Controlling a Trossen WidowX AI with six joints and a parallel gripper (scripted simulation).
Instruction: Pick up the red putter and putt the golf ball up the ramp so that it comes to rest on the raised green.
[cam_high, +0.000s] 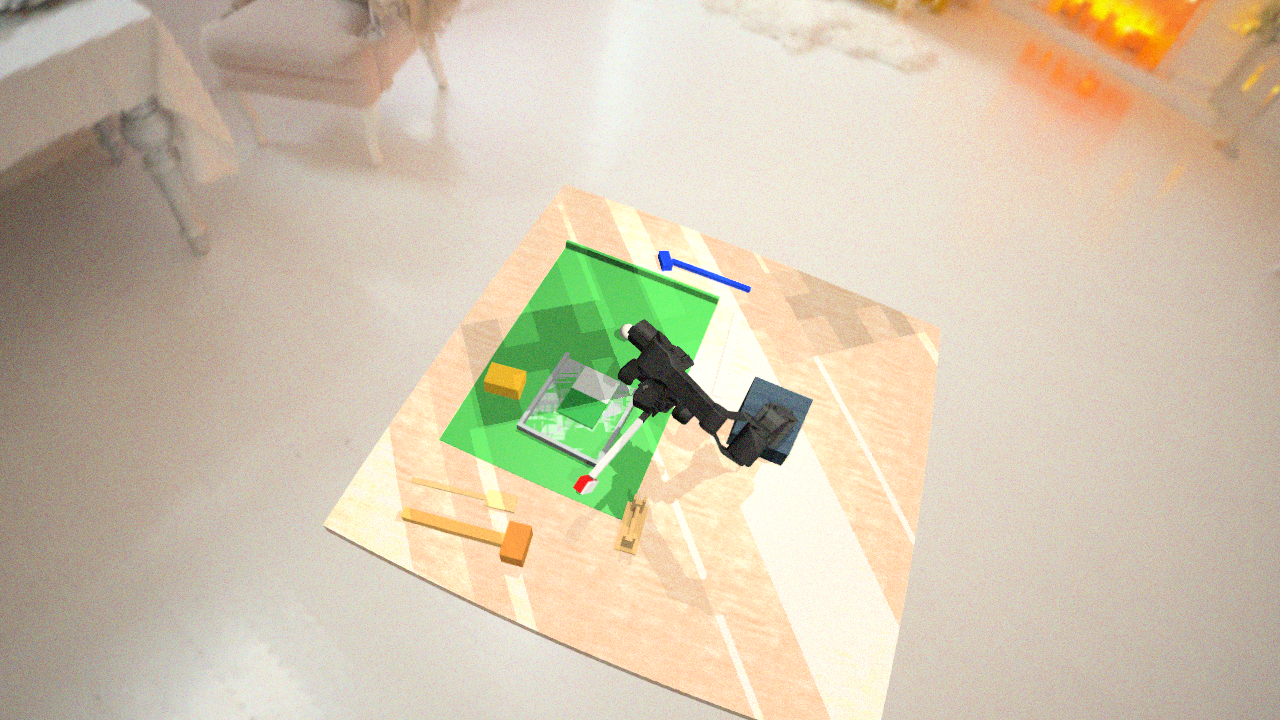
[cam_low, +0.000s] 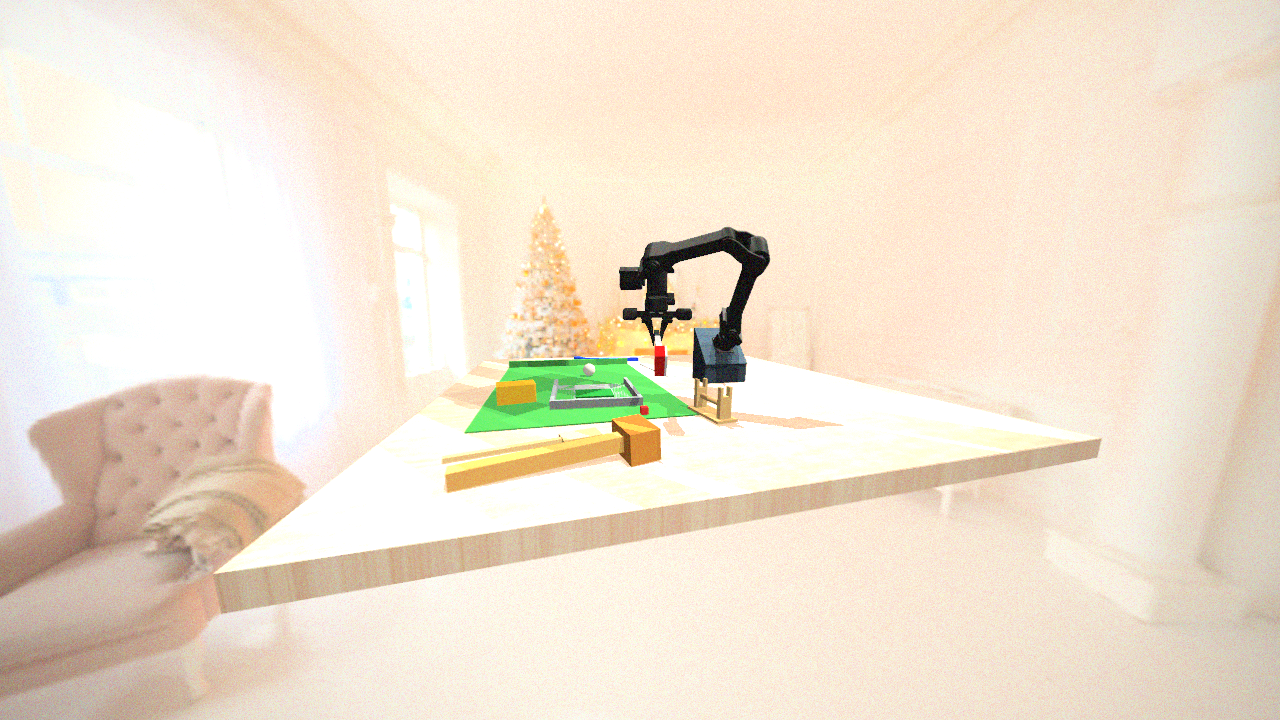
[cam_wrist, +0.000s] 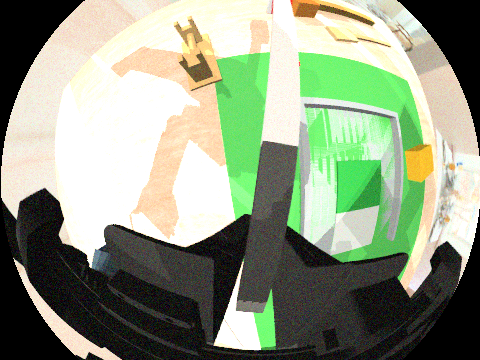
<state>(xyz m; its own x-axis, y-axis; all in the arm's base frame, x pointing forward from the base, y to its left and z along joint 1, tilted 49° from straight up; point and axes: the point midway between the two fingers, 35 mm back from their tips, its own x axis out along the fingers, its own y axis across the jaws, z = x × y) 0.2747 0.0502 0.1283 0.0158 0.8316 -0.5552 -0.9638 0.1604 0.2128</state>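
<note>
The red putter is 30 mm ahead of my gripper tip, 110 mm to the left of it and 10 mm above it. The rest, counted from my gripper tip: wooden stand 60 mm behind, 220 mm to the left, 100 mm below; then green mat 210 mm ahead, 150 mm to the right, 130 mm below; then small red cube 80 mm ahead, 180 mm to the left, 120 mm below.
</note>
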